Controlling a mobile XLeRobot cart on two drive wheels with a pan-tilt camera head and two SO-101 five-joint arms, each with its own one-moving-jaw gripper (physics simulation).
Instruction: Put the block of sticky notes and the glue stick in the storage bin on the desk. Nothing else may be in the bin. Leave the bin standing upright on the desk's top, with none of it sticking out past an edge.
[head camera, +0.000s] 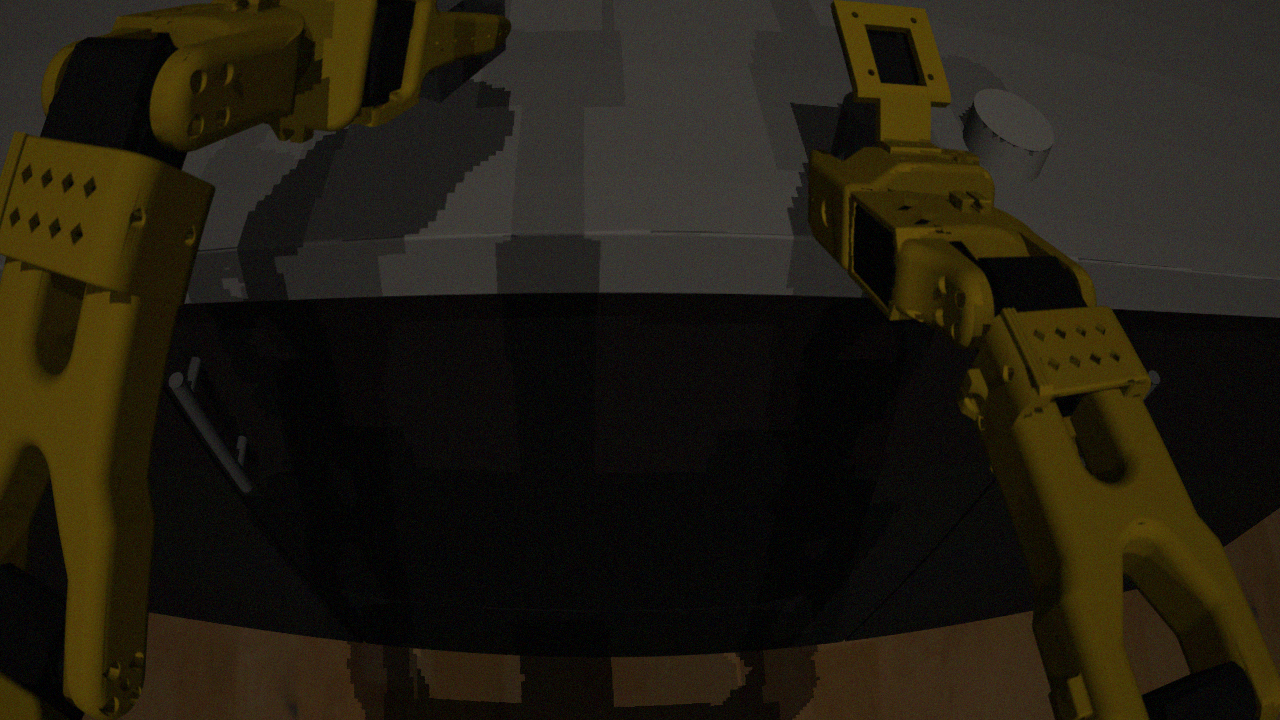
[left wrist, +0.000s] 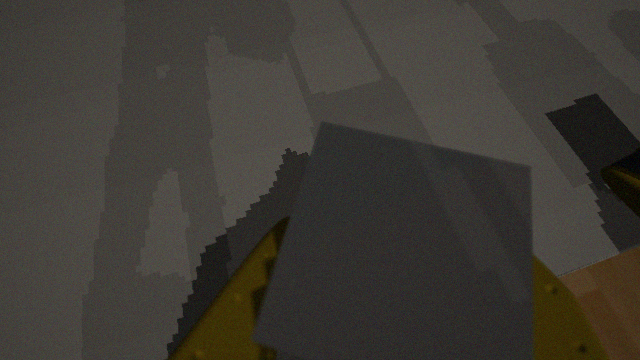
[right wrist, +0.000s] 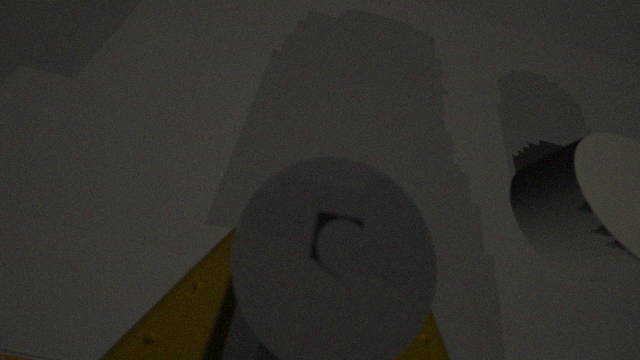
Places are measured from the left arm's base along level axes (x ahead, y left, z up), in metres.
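Pixels of known places: left end effector, tool point: (head camera: 399, 20) (left wrist: 301, 234); right end effector, tool point: (head camera: 823, 159) (left wrist: 614, 172) (right wrist: 266, 231).
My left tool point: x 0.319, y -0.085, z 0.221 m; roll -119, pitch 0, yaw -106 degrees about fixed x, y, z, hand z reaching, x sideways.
Note:
Behind a point stands the place of what it marks.
The block of sticky notes (left wrist: 410, 215) {x 0.311, y -0.104, z 0.244 m} is a grey square-faced block. My left gripper (left wrist: 410, 240) (head camera: 501, 31) is shut on it, with a jaw at each side in the left wrist view. The glue stick (right wrist: 375, 300) is a grey cylinder seen end-on in the right wrist view, with a small curved mark on its round end. My right gripper (right wrist: 333, 272) presses on both its sides. In the head view the right jaws are hidden behind the wrist. The storage bin does not show in these views.
A short, wide pale cylinder (head camera: 1011, 134) {x 0.343, y -0.370, z 0.159 m} (right wrist: 610, 190) {x 0.356, y -0.365, z 0.159 m} stands on the desk (head camera: 680, 197) {x 0.300, y -0.200, z 0.135 m} close to the right of my right gripper. The desk's near edge runs below both wrists. A grey bar handle (head camera: 210, 434) {x 0.267, y 0.072, z -0.023 m} is on the dark front below.

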